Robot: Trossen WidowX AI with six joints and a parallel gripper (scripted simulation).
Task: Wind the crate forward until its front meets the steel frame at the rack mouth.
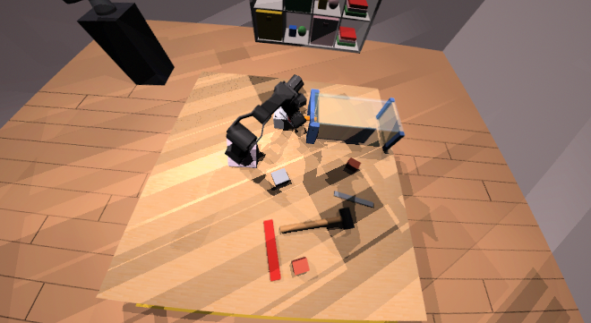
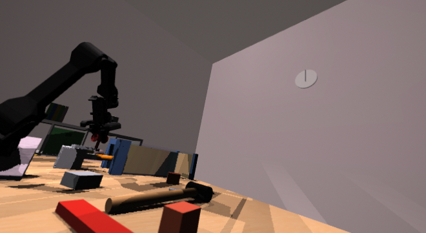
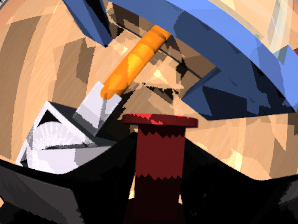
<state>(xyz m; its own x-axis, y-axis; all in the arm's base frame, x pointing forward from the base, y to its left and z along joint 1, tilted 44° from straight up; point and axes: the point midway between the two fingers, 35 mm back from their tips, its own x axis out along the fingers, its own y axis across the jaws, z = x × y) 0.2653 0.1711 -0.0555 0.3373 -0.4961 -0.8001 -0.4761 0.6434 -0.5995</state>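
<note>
The winch handle lies 40 mm behind my gripper tip, 20 mm to the left of it and 30 mm below it. The rest, counted from my gripper tip: red grip: 10 mm behind, 10 mm to the right; then blue steel frame: 80 mm ahead, 60 mm to the left, 30 mm below; then winch: 90 mm behind, 60 mm to the left, 100 mm below.
</note>
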